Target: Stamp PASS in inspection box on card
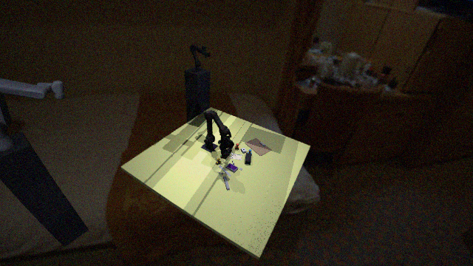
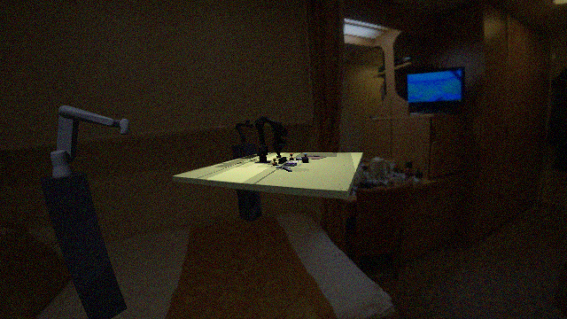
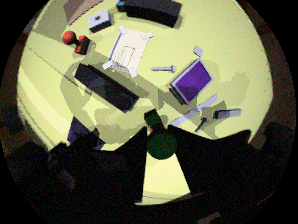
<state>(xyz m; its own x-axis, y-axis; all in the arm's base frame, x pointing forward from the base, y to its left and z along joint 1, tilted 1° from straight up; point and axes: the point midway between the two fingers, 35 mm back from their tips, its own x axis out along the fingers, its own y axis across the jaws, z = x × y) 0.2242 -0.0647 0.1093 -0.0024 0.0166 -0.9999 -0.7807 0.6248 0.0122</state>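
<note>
My gripper tip is 11 cm short of the purple ink pad, 1 cm to the left of it and 8 cm above it. The rest, counted from my gripper tip: white card: 5 cm ahead, 14 cm to the left, 8 cm below; then long black block: 3 cm behind, 11 cm to the left, 7 cm below; then green-topped stamp: right at my gripper tip.
</note>
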